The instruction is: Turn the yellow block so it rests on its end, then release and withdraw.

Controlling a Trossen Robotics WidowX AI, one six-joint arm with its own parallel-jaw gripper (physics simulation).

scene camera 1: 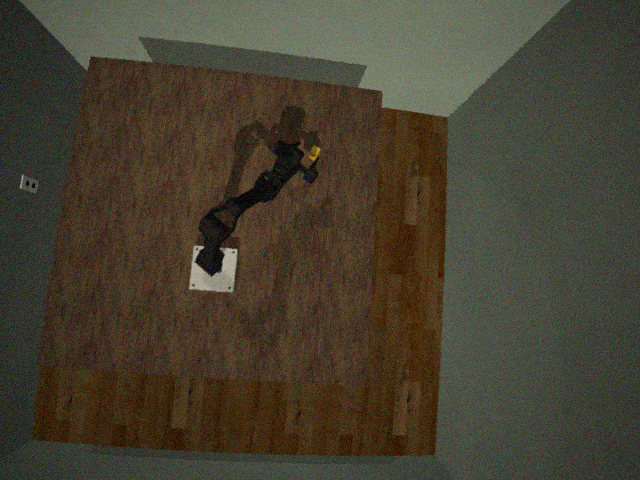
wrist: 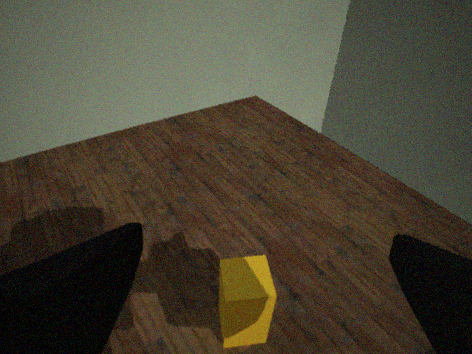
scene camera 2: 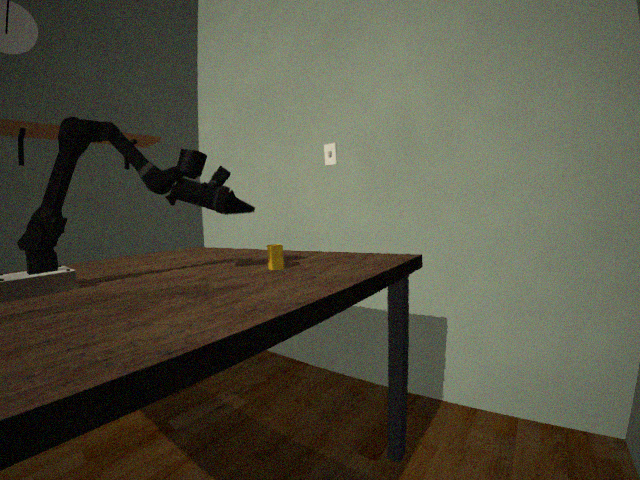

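The yellow block (scene camera 1: 314, 153) (scene camera 2: 275, 257) (wrist: 245, 287) stands upright on its end on the wooden table, apart from the gripper. In the wrist view it is seen from above, partly shaded, low and near the middle between the two black fingers. My gripper (scene camera 1: 306, 152) (scene camera 2: 252, 209) (wrist: 268, 241) is open and empty. In the second scene view it hangs above the table, higher than the block's top and a little to the left of it, tilted slightly downward.
The wooden table (scene camera 1: 155, 320) (scene camera 2: 129, 330) (wrist: 210, 150) has its far corner beyond the block. The white base plate (scene camera 1: 222, 281) (scene camera 2: 64, 279) carries the arm. Shadows of the arm fall on the table near the block. Walls stand beyond the table edges.
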